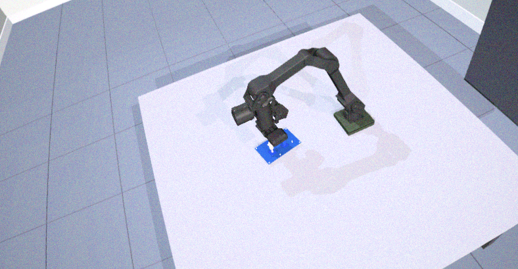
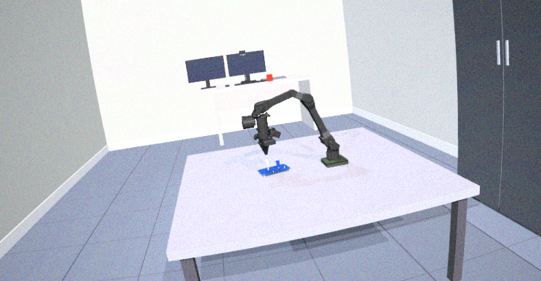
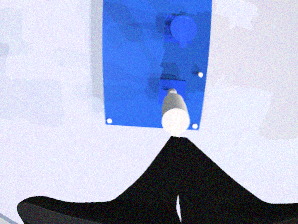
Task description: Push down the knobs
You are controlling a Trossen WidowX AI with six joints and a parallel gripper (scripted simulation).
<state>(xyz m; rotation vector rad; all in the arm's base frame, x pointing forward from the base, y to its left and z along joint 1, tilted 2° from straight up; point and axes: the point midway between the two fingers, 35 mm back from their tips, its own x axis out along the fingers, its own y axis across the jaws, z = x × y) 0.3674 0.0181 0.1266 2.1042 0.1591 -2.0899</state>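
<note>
Right now the white knob is 4 cm below my gripper tip.
</note>
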